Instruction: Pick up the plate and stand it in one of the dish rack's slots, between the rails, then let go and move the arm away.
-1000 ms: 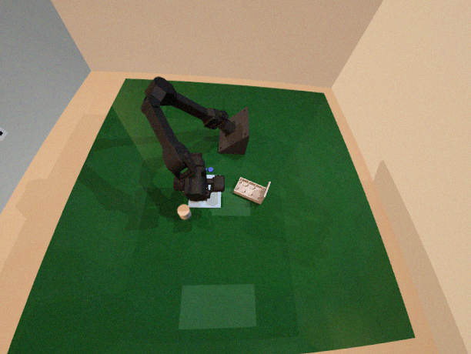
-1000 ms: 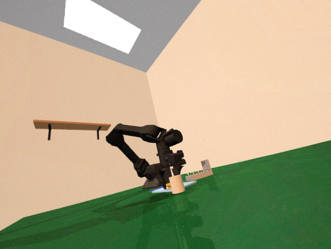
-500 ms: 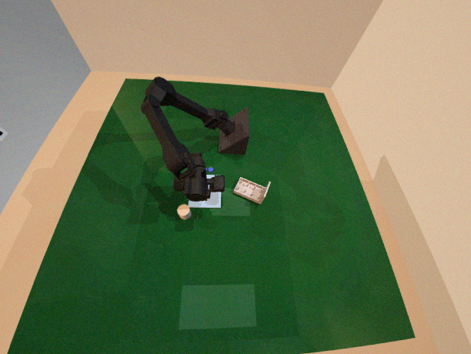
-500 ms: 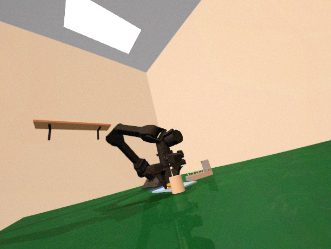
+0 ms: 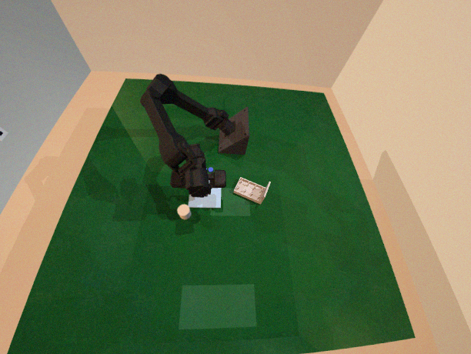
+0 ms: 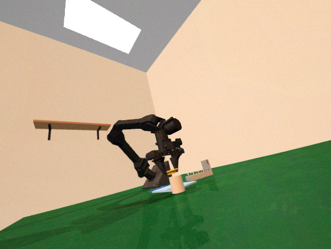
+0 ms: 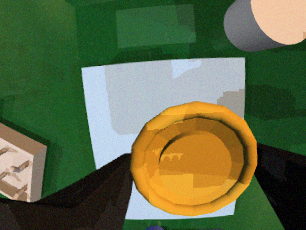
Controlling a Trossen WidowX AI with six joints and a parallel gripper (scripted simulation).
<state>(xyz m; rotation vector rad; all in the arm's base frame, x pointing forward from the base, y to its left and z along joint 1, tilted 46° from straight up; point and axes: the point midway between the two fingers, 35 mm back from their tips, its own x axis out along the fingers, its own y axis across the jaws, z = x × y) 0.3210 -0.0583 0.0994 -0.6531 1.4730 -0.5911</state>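
Now: gripper tip 200 mm to the right of the dish rack, 30 mm above it and 20 mm past it. The rest, counted from my gripper tip: cream cup 80 mm ahead, 60 mm to the right, 30 mm below; orange plate 10 mm above; blue spoon 120 mm behind, 50 mm below, 10 mm to the left.
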